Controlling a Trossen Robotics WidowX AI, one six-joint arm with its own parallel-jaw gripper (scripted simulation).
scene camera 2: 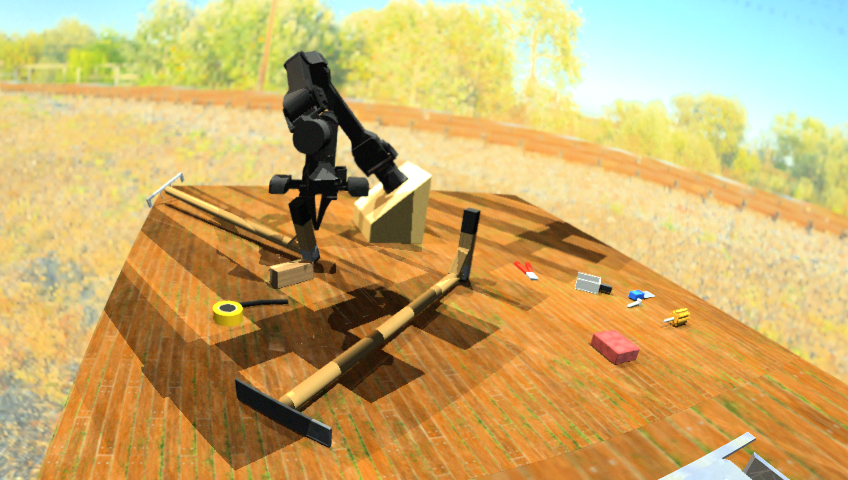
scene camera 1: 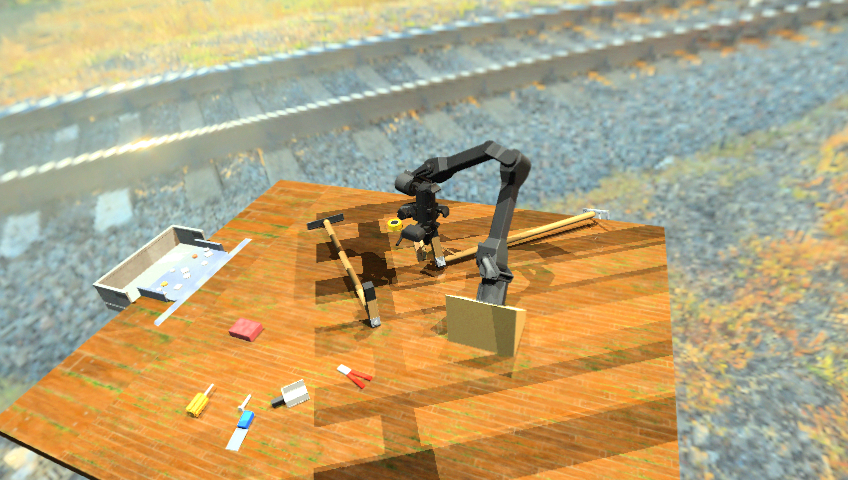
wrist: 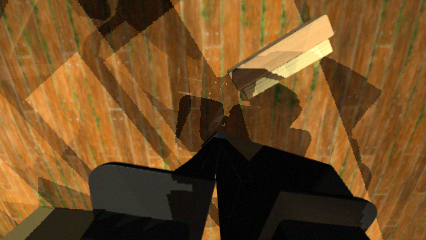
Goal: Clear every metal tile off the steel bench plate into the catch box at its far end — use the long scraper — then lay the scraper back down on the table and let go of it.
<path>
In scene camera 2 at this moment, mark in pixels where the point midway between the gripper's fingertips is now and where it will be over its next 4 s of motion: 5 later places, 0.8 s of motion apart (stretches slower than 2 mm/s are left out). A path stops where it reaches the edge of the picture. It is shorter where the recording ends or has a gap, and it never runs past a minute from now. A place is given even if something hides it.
My gripper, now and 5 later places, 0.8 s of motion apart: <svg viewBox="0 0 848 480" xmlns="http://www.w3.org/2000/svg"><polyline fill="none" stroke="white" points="316,230 311,207 317,182 346,199 383,220 380,258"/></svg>
</path>
